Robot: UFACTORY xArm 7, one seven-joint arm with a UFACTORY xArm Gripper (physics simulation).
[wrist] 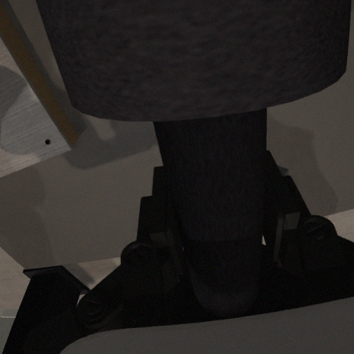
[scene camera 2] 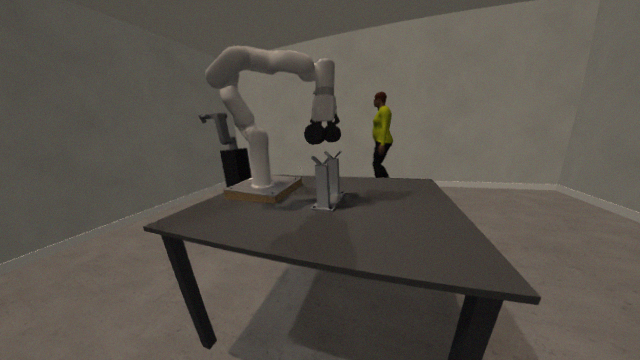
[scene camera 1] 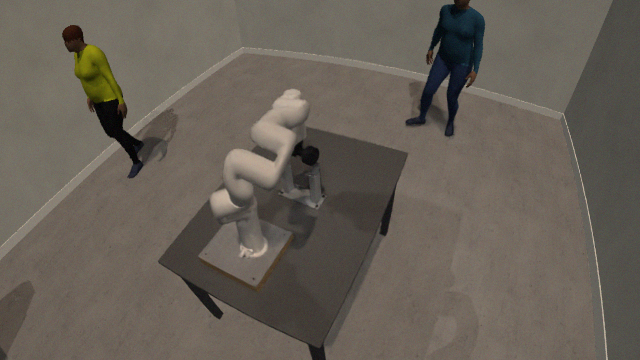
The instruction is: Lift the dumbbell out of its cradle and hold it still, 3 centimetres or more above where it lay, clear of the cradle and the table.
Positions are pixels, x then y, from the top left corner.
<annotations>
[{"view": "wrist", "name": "black dumbbell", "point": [205,81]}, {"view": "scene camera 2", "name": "grey cradle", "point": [328,192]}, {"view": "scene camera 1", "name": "grey cradle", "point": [312,197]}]
</annotations>
